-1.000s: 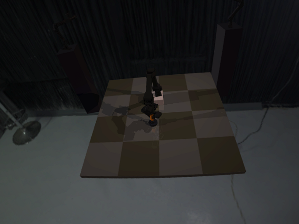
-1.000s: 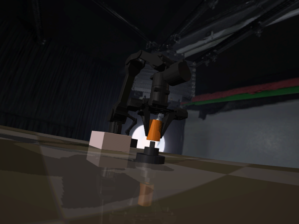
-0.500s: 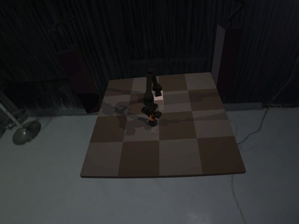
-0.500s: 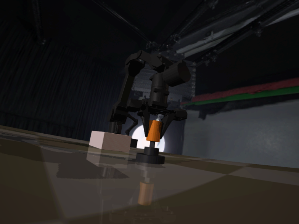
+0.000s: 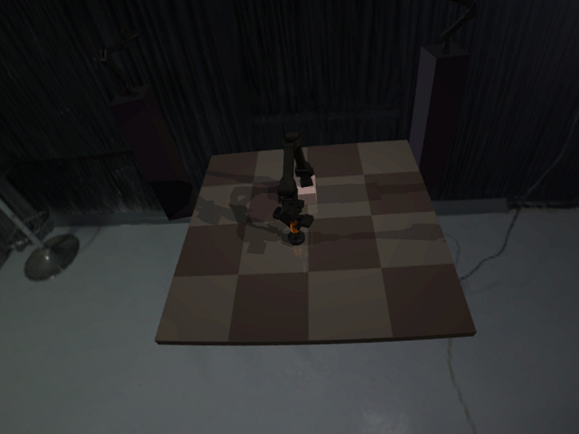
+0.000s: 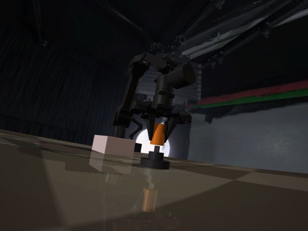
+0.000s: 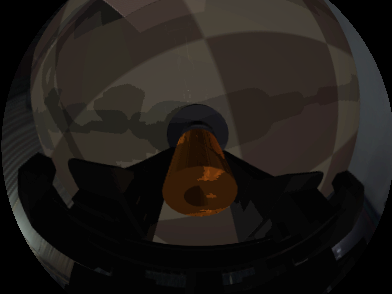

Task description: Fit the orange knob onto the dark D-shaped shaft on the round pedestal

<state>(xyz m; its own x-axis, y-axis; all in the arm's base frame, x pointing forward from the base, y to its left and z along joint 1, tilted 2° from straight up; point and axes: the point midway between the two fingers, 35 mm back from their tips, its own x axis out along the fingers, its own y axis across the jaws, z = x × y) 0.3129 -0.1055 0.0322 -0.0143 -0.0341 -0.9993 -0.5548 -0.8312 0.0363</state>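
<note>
Right now my gripper tip is 2 cm below the orange knob. Also, from my gripper tip: dark pedestal (4 cm below).
</note>
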